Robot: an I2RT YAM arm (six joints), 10 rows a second.
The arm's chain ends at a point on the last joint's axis. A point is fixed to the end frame.
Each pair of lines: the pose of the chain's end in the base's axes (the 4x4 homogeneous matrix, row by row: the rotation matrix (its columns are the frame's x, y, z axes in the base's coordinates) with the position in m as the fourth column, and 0 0 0 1 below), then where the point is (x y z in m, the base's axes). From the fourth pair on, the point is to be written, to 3 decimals.
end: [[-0.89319 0.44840 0.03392 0.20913], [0.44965 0.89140 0.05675 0.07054], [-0.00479 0.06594 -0.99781 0.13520], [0 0 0 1]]
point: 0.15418 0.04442 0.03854
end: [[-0.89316 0.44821 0.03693 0.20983], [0.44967 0.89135 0.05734 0.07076], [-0.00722 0.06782 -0.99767 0.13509], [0 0 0 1]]
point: 0.15517 0.04470 0.03825
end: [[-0.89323 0.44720 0.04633 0.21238], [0.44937 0.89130 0.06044 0.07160], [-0.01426 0.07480 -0.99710 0.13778], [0 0 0 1]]
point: 0.15865 0.04582 0.04035
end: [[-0.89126 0.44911 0.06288 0.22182], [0.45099 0.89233 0.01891 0.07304], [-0.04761 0.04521 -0.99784 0.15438], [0 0 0 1]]
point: 0.170 0.043 0.057
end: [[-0.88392 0.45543 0.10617 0.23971], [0.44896 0.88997 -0.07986 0.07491], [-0.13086 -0.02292 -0.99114 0.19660], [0 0 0 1]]
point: 0.191 0.036 0.101
